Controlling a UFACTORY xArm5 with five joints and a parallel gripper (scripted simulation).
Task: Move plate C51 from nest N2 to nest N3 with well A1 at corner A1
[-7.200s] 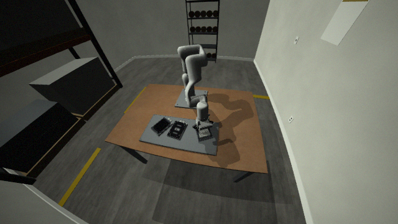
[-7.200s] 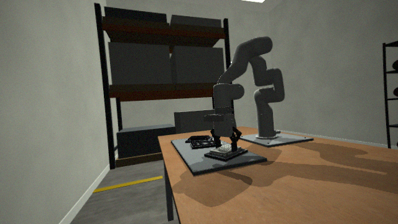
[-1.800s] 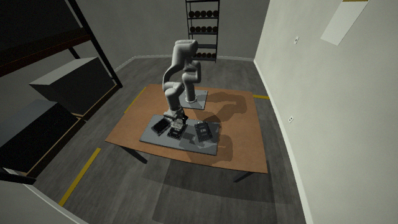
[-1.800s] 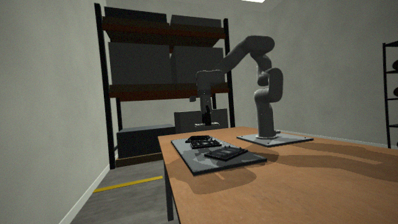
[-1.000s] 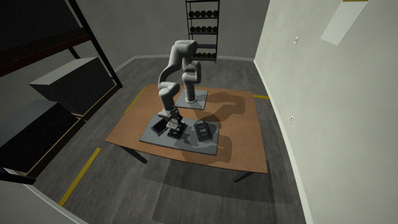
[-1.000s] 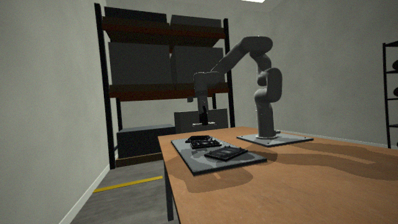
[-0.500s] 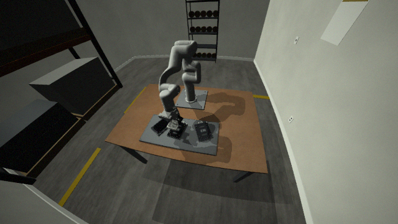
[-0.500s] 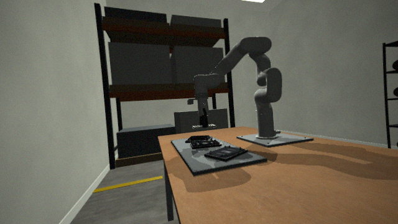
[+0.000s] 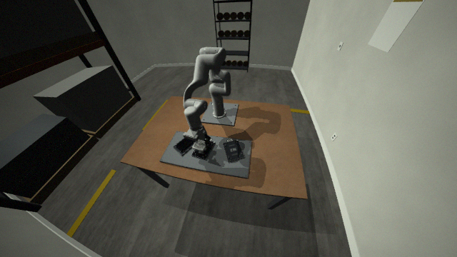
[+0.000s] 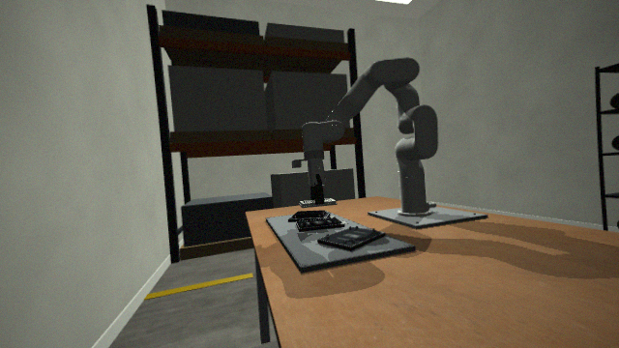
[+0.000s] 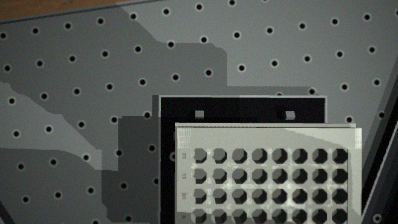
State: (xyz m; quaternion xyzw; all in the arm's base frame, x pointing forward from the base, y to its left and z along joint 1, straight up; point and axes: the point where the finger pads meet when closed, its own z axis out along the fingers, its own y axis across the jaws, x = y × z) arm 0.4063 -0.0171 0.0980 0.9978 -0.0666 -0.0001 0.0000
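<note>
Now: hand 90 mm above the black nest. Round my hand: black well plate C15 (10 mm behind, 160 mm to the right, 80 mm below); nest N2 (30 mm behind, 220 mm to the left, 90 mm below); white well plate C51 (10 mm below).
</note>
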